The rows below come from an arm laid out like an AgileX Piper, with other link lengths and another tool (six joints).
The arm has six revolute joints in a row. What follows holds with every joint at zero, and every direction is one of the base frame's. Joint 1 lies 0.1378 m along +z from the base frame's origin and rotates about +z. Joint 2 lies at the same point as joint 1 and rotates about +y. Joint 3 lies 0.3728 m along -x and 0.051 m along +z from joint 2 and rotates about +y. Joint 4 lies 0.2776 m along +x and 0.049 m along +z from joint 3 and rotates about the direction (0.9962, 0, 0.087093). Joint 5 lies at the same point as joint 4 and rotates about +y. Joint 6 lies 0.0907 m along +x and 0.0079 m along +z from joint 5 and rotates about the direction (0.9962, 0, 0.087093). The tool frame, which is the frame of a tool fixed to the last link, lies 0.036 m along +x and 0.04 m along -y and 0.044 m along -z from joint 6; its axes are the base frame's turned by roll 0.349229, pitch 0.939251 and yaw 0.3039 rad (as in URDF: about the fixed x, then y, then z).
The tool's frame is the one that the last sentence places.
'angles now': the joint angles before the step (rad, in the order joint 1, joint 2, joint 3, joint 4, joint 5, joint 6). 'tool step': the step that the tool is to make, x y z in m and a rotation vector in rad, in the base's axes. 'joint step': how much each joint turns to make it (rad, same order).
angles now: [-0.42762, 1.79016, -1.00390, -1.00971, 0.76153, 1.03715]
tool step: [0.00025, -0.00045, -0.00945, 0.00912, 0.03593, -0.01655]
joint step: [0.00000, 0.02967, -0.00002, 0.00255, 0.01788, 0.00459]
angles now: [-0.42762, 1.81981, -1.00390, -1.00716, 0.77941, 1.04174]
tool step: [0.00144, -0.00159, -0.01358, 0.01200, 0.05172, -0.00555]
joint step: [0.00000, 0.04289, -0.00002, -0.00216, 0.01439, -0.00249]
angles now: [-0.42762, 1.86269, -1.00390, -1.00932, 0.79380, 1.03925]
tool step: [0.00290, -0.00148, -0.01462, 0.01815, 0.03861, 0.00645]
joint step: [0.00000, 0.04186, 0.00001, -0.00101, -0.00372, -0.00460]
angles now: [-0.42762, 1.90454, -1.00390, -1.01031, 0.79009, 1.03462]
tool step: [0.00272, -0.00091, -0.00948, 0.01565, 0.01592, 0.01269]
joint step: [0.00000, 0.02452, -0.00001, 0.00044, -0.01392, -0.00648]
